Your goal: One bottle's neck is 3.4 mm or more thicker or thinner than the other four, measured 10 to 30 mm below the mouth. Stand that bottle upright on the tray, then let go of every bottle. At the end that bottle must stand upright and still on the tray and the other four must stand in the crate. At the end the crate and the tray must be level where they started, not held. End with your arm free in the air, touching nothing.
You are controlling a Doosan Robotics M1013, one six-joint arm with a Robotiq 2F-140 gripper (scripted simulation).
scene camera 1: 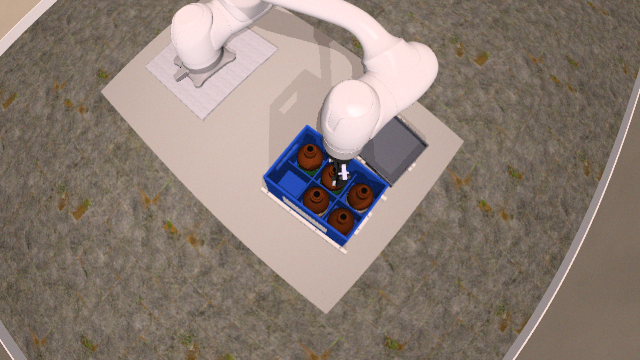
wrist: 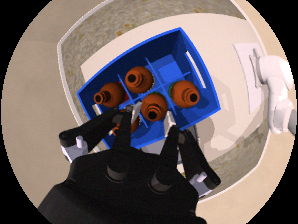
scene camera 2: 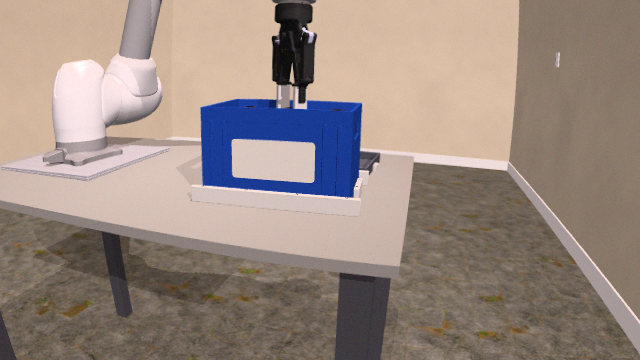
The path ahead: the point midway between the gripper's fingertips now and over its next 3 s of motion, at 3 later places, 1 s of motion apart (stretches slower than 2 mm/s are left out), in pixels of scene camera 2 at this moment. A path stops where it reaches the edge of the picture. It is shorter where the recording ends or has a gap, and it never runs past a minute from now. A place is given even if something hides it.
My gripper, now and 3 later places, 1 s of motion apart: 290, 118; 291, 116; 291, 80; 312, 78
